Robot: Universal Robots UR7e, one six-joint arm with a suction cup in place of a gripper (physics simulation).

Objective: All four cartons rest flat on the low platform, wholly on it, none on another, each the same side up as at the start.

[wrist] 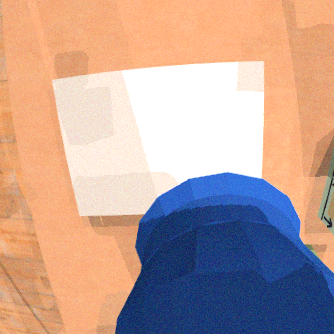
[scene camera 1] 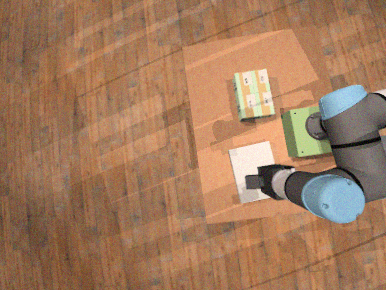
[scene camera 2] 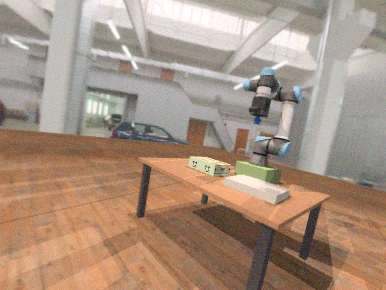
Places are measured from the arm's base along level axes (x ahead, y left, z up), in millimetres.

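Where they show: end effector, tool point: (wrist: 219, 248) (scene camera 2: 256, 123); arm's base, origin of the base link: (scene camera 1: 318, 126) (scene camera 2: 257, 164).
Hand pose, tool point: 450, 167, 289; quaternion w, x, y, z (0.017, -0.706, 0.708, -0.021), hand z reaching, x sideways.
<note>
Each offset is from my tool point to the top centre of the thing, as dx, dy, dz. Level surfaces: height alone.
The cartons {-99, -351, -315} (scene camera 1: 254, 95) (scene camera 2: 209, 166) (wrist: 329, 200) are green and orange with white labels and lie close together as one block on the table; I cannot tell the seams between them. In the wrist view a sliver of them shows at the right edge. The low platform {-80, +36, -349} (scene camera 1: 254, 154) (scene camera 2: 256, 188) (wrist: 200, 125) is a flat white slab beside them, and no carton shows on it. My gripper (scene camera 2: 257, 121) (wrist: 220, 200), a blue suction cup, is open, holds nothing and hangs high above the table. In scene camera 1 its cup is hidden under the dark tool body, which overlaps the platform.
The arm's base stands on a green box (scene camera 1: 300, 137) (scene camera 2: 257, 171) beside the cartons and the platform. The arm's forearm and blue joint caps reach over the right side of the wooden table {dz -397} (scene camera 1: 215, 95) (scene camera 2: 305, 201) (wrist: 150, 30). A dark car (scene camera 2: 145, 131) stands far behind.
</note>
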